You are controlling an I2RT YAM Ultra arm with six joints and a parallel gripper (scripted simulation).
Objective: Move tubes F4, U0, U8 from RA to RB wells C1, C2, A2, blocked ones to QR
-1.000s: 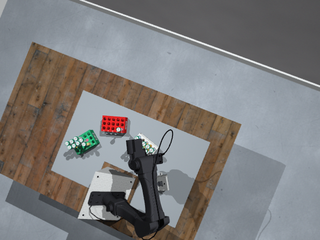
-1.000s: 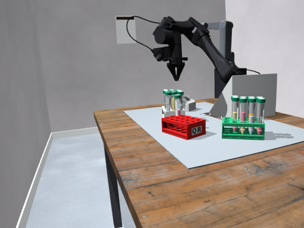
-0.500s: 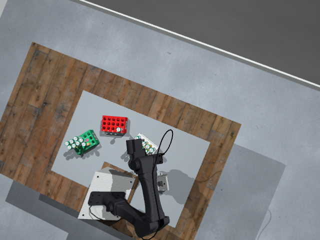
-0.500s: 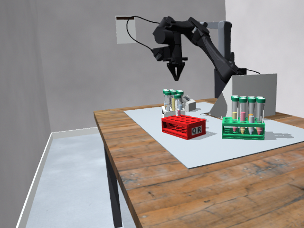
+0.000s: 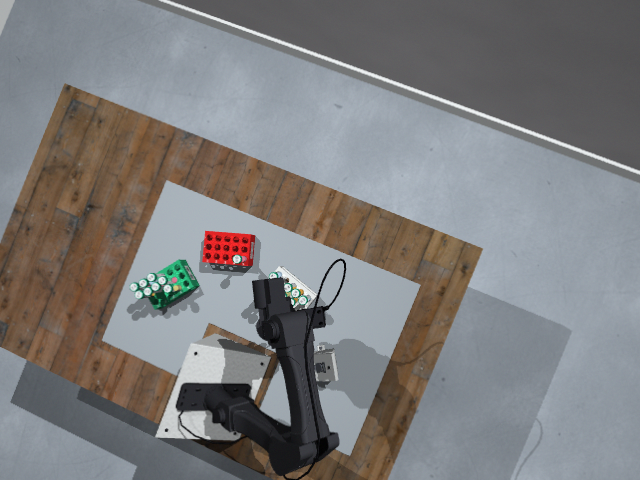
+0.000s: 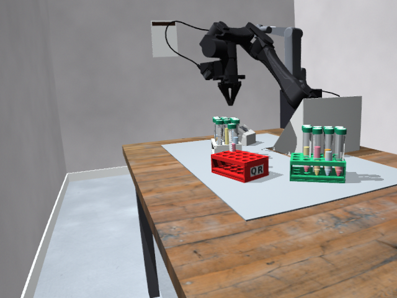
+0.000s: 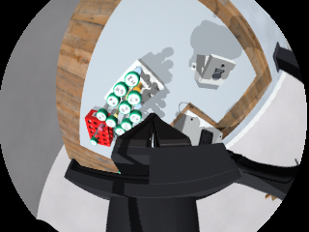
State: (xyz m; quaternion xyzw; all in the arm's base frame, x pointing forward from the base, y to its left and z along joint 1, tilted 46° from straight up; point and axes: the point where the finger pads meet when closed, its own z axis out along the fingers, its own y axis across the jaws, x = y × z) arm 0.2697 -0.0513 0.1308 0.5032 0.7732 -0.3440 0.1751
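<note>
Right now the DONE button is 12 cm behind my hand, 11 cm to the right of it and 11 cm below it. Round my hand: tube 10 cm below, 9 cm to the left, 3 cm ahead; tube with yellow filling 10 cm below, 8 cm to the left, 6 cm ahead; white rack RB 14 cm below, 4 cm ahead, 3 cm to the left.
</note>
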